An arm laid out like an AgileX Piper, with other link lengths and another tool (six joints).
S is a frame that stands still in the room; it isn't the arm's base.
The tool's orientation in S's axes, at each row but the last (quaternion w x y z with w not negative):
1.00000, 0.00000, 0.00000, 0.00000
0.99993, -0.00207, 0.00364, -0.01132
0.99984, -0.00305, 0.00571, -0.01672
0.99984, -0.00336, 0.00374, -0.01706
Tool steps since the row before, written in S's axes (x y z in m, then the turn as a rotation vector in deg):
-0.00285, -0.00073, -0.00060, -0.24, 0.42, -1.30
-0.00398, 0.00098, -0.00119, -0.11, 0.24, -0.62
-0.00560, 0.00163, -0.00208, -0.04, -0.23, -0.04
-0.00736, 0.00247, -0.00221, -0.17, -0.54, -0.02
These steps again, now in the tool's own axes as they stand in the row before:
-0.00285, -0.00073, -0.00060, -0.24, 0.42, -1.30
-0.00399, 0.00089, -0.00122, -0.11, 0.24, -0.62
-0.00563, 0.00146, -0.00213, -0.03, -0.23, -0.04
-0.00742, 0.00223, -0.00225, -0.15, -0.55, -0.02

